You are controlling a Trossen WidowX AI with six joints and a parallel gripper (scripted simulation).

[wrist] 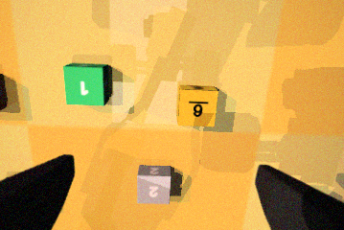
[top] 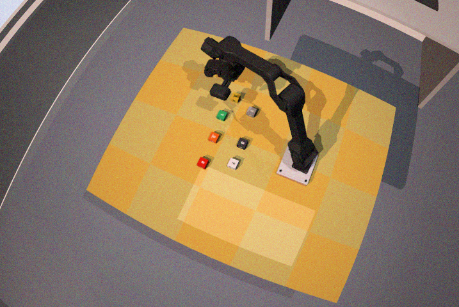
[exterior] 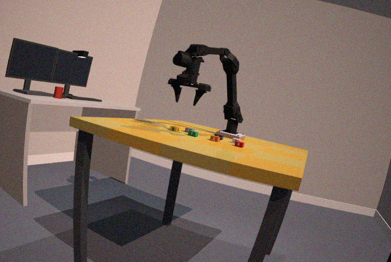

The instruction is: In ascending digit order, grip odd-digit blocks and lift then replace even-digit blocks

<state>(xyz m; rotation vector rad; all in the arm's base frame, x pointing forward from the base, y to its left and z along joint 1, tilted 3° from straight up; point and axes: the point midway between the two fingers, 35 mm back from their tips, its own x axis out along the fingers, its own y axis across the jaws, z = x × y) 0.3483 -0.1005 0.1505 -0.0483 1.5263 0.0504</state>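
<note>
The green block lies 70 mm to the left of my gripper tip and 110 mm below it. Also, from my gripper tip: yellow block (30 mm to the right, 110 mm below); grey block (90 mm behind, 110 mm below); orange block (10 mm behind, 160 mm to the left, 110 mm below).
</note>
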